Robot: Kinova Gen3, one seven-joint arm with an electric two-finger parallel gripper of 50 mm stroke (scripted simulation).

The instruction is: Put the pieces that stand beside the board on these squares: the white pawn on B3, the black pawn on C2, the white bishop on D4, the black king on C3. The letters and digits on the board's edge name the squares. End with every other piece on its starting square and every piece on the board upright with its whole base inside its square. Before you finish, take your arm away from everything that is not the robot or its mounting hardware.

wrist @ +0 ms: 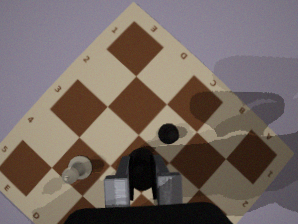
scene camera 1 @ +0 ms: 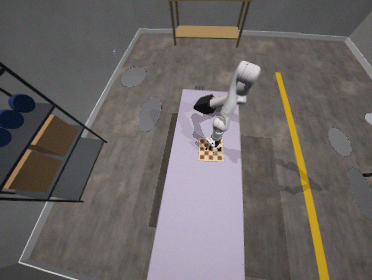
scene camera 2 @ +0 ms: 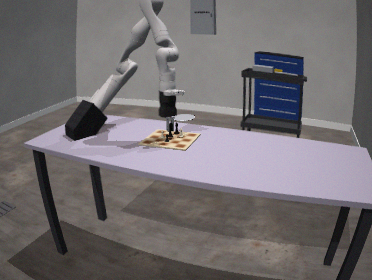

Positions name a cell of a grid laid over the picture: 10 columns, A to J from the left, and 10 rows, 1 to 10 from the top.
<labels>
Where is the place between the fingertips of the gripper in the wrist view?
At E8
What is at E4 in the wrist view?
A small chessboard.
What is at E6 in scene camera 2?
A small chessboard.
</labels>
